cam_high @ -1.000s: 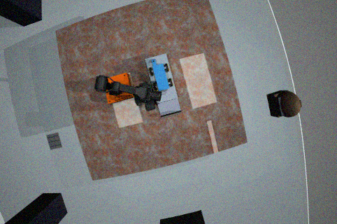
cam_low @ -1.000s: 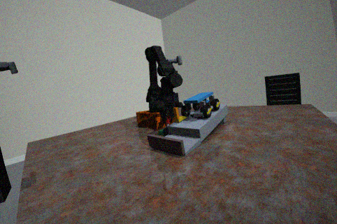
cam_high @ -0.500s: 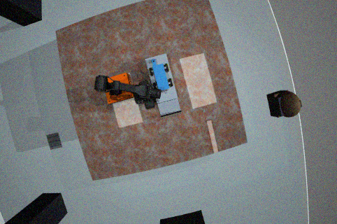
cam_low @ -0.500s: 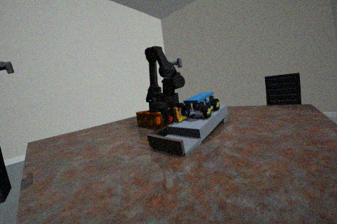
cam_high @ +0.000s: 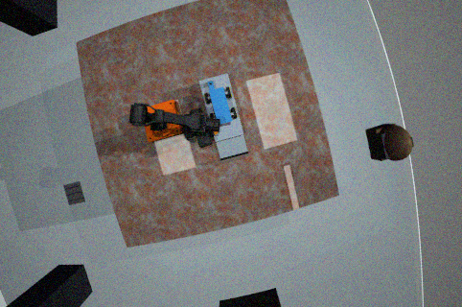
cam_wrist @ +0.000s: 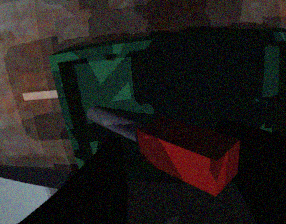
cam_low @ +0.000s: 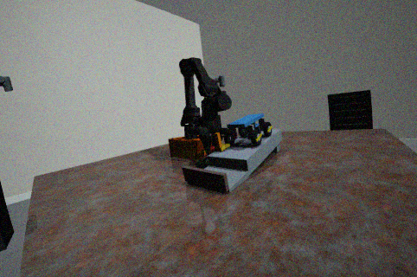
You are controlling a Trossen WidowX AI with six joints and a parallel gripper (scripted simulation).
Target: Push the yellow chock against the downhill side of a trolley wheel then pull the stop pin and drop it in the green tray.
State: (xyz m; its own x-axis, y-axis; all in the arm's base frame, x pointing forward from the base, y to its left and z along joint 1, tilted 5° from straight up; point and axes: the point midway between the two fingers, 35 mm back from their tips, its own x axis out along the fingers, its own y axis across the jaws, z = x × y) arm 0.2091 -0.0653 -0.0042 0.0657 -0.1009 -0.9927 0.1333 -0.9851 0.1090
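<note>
Right now the stop pin is 1 cm to the right of my gripper tip. The rest, counted from my gripper tip: grey ramp (11 cm ahead, 10 cm to the left, 1 cm above); yellow chock (6 cm ahead, 4 cm above); green tray (1 cm to the left, 5 cm below).
</note>
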